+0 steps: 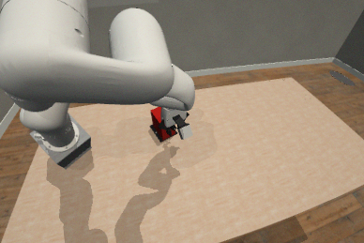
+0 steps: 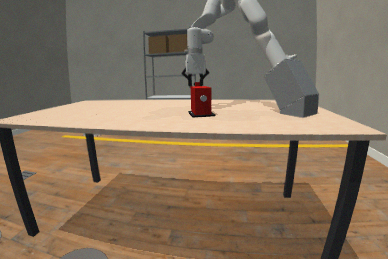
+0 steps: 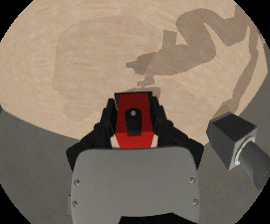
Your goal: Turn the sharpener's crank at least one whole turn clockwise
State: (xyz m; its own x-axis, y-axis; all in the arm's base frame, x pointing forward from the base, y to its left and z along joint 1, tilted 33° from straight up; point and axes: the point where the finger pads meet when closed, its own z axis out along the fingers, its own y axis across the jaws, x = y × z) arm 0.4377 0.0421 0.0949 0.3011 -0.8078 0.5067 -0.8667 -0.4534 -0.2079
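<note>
My gripper is now 10 mm past the crank knob and 20 mm to the right of it.
</note>
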